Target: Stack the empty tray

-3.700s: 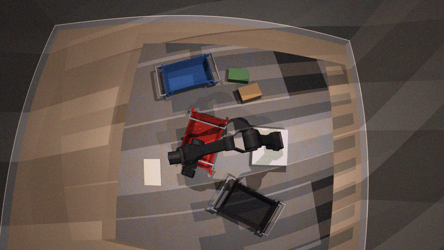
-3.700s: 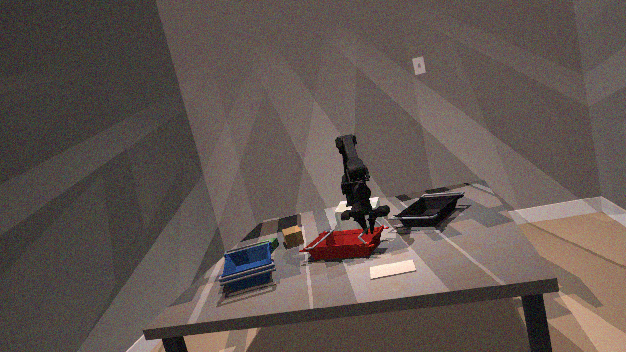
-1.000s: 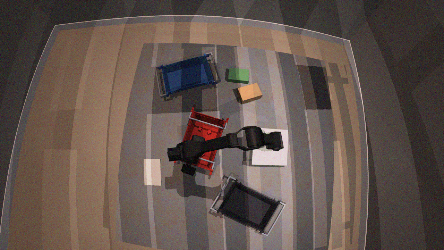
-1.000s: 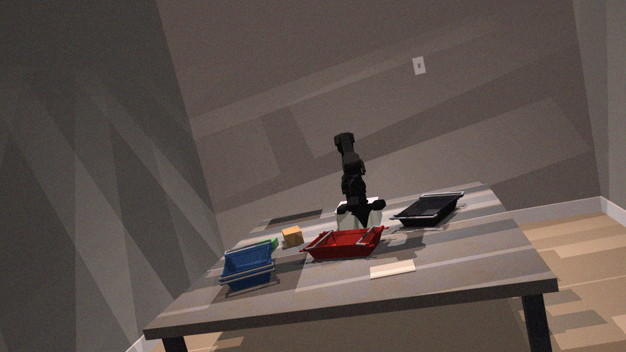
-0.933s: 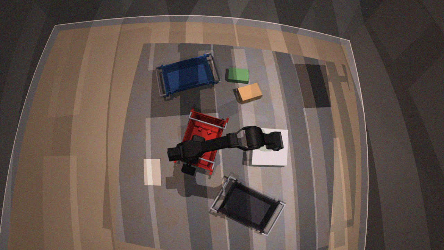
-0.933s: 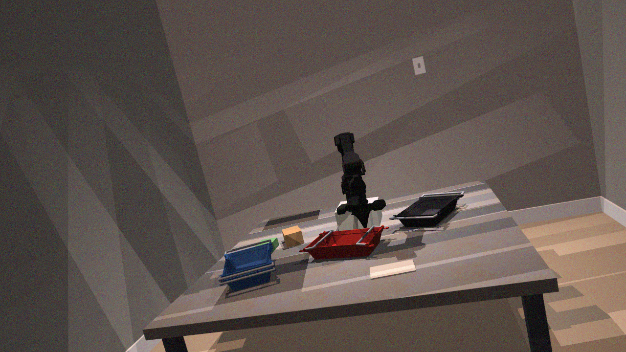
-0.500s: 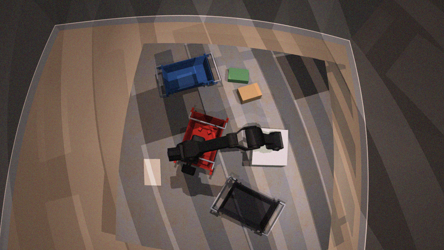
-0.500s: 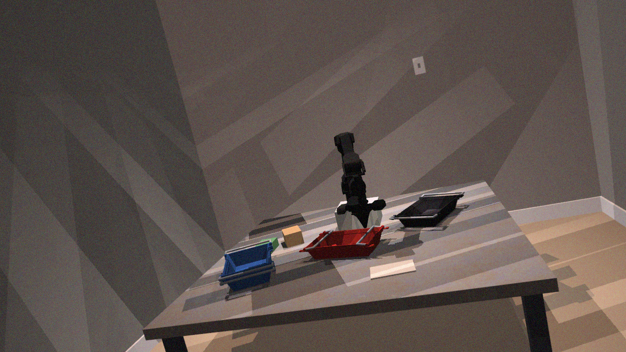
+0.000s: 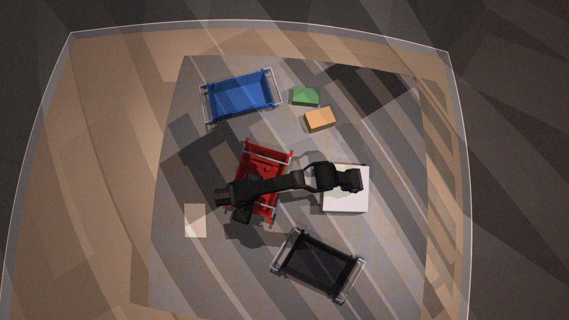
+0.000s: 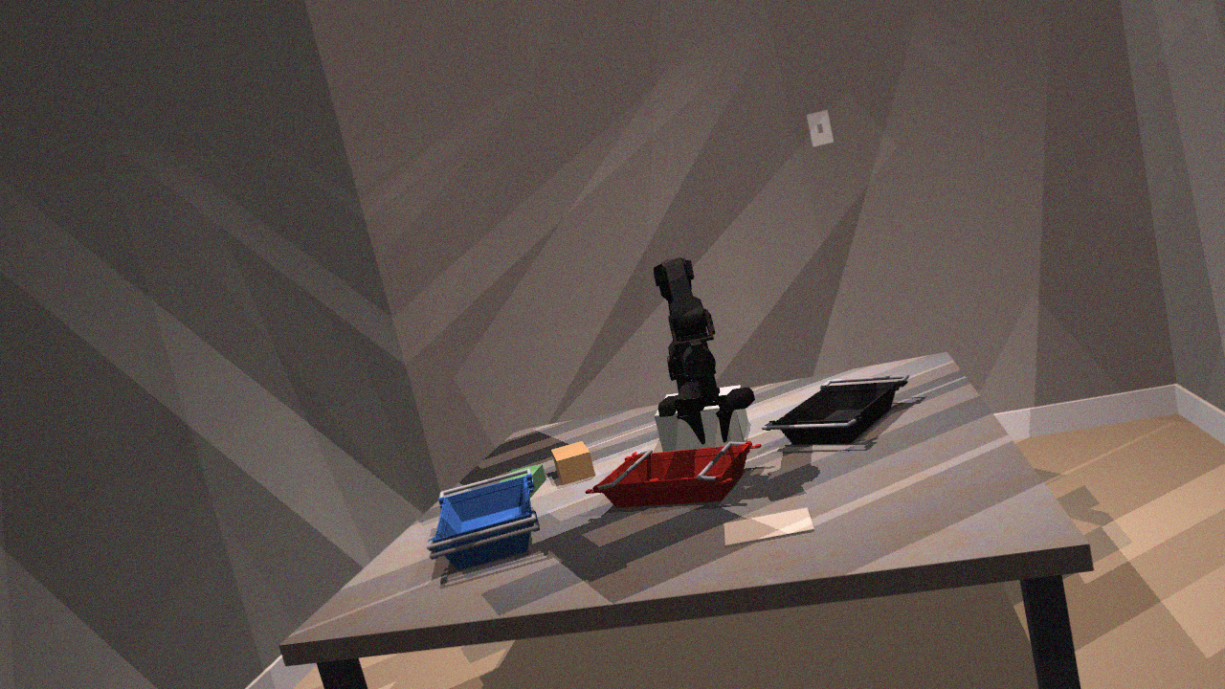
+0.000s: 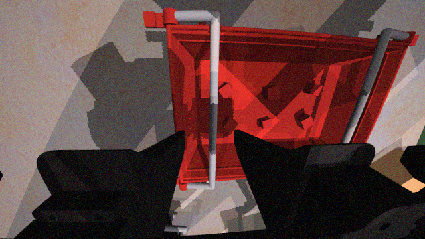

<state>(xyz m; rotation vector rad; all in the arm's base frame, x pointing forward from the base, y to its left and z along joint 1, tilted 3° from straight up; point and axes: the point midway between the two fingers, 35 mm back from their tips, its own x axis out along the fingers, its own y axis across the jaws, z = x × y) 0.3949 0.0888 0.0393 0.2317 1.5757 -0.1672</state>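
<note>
The black tray lies 29 cm behind my gripper tip, 25 cm to the left of it and 5 cm below it. From my gripper tip the other things lie so: orange block 28 cm behind, 39 cm to the right, 7 cm below; then green block 21 cm behind, 50 cm to the right, 8 cm below; then pale card 24 cm ahead, 9 cm to the left, 9 cm below.
</note>
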